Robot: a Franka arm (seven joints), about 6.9 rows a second.
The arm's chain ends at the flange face. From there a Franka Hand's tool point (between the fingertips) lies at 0.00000 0.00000 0.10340 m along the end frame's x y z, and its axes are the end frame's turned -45 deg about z.
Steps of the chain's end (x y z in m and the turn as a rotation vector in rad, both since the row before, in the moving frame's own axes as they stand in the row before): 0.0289 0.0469 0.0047 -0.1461 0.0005 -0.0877; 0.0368 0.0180 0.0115 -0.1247 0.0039 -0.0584; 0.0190 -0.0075 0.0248 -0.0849 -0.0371 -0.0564
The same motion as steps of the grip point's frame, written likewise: -0.0229 0.0647 0.0036 -0.1037 -0.1030 -0.0877; 0.0048 0.0484 0.0107 -0.0909 -0.0854 -0.0584; 0.0099 0.0119 0.0244 -0.0338 -0.0863 -0.0564
